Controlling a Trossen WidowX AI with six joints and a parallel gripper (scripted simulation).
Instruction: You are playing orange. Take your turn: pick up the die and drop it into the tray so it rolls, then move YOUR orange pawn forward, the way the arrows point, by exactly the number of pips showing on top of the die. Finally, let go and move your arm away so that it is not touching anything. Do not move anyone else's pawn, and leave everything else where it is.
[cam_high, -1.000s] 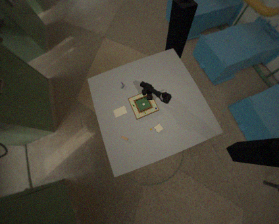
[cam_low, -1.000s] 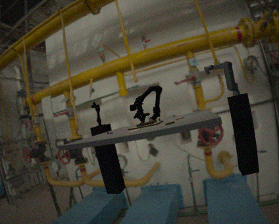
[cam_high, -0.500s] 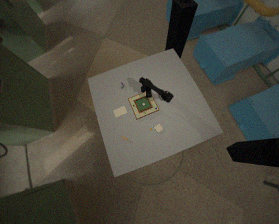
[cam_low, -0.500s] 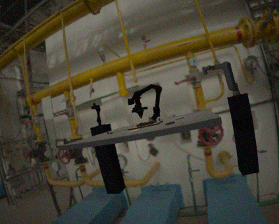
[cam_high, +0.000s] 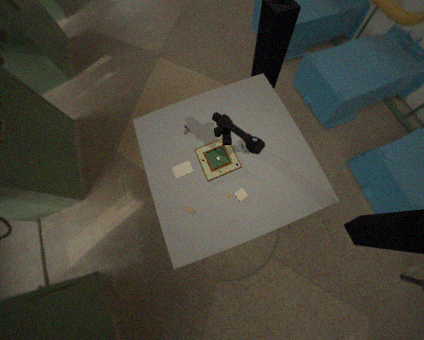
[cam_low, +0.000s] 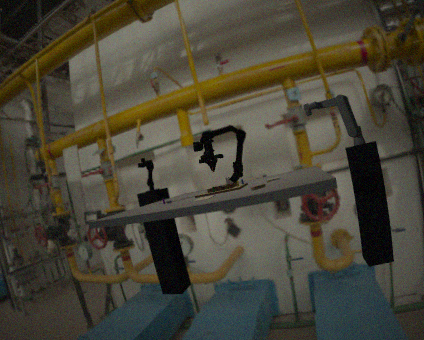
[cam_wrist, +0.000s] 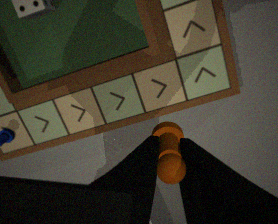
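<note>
The green tray lies 14 cm below my gripper tip, 11 cm ahead of it and 7 cm to the left of it. The rest, counted from my gripper tip: blue pawn: 18 cm to the left, 12 cm below, 1 cm behind; orange pawn: 1 cm above; white die: 12 cm below, 11 cm ahead, 8 cm to the left.
</note>
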